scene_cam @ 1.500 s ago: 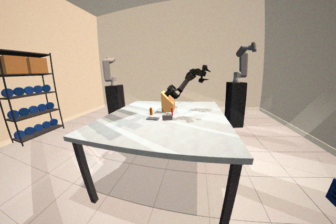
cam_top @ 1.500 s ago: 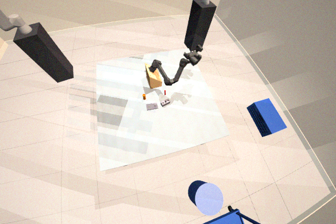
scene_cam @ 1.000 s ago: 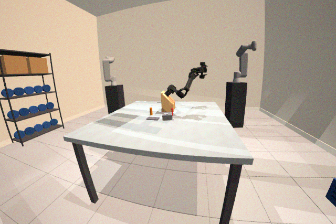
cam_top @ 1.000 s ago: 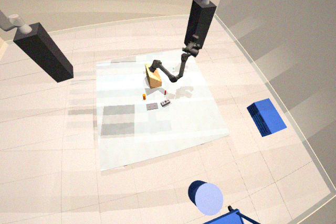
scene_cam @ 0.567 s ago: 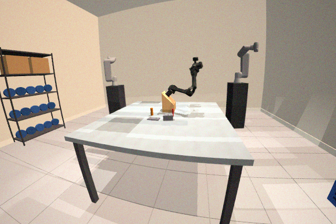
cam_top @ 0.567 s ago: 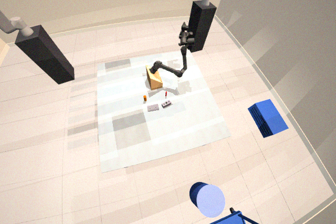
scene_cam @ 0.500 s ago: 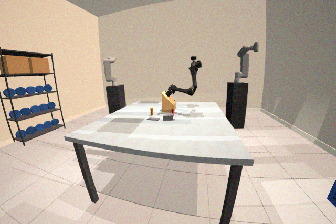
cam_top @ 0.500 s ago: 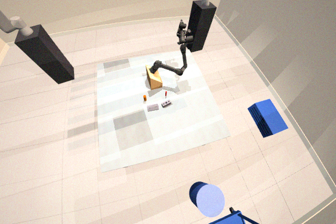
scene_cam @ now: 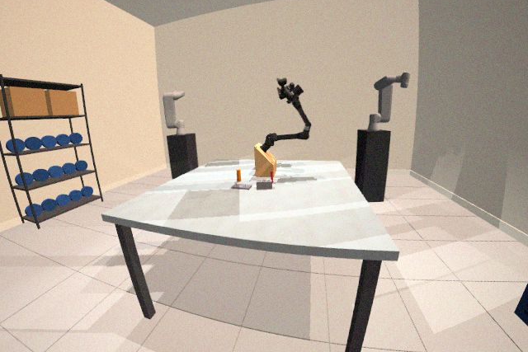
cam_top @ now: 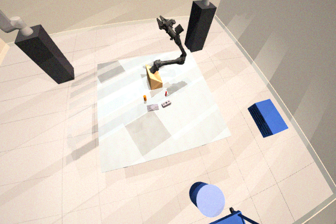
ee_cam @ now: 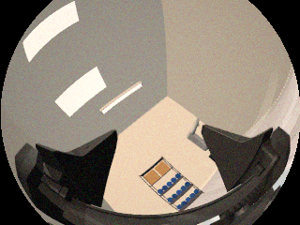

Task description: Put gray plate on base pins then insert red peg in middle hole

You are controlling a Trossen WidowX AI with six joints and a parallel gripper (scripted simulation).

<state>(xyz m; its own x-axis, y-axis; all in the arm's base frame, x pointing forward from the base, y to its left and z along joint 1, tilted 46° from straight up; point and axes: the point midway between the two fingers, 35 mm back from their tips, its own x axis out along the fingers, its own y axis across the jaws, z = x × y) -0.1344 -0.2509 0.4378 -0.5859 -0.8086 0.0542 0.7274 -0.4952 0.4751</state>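
The gray plate lies 67 cm below my gripper tip, 46 cm ahead of it and 9 cm to the right of it. The rest, counted from my gripper tip: base: 69 cm below, 44 cm ahead, 23 cm to the right; then red peg: 66 cm below, 36 cm ahead, 4 cm to the right; then orange cylinder: 66 cm below, 32 cm ahead, 28 cm to the right.
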